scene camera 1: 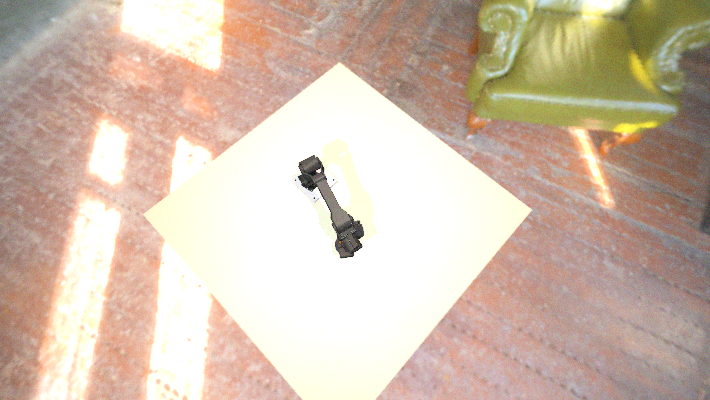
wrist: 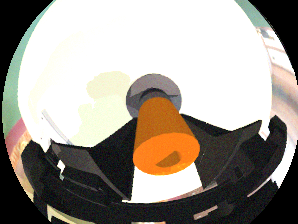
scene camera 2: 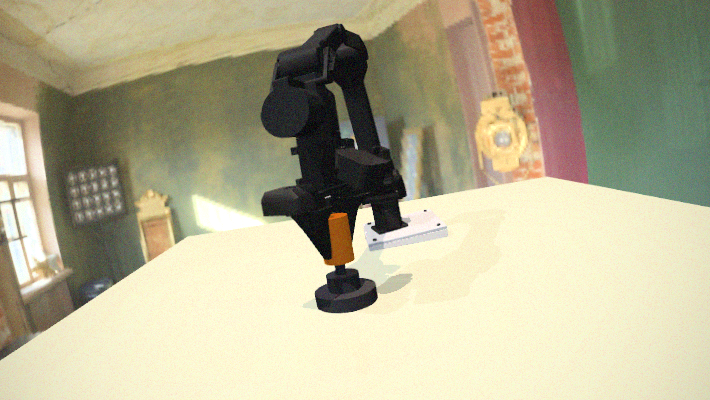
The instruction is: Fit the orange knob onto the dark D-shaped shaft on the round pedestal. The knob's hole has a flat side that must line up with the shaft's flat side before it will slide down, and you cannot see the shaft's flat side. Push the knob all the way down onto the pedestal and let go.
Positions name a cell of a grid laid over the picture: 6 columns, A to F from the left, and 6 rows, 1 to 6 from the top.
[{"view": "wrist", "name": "my gripper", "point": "D4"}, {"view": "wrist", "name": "orange knob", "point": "D4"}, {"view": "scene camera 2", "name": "my gripper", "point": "C4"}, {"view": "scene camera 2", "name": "orange knob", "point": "C4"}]
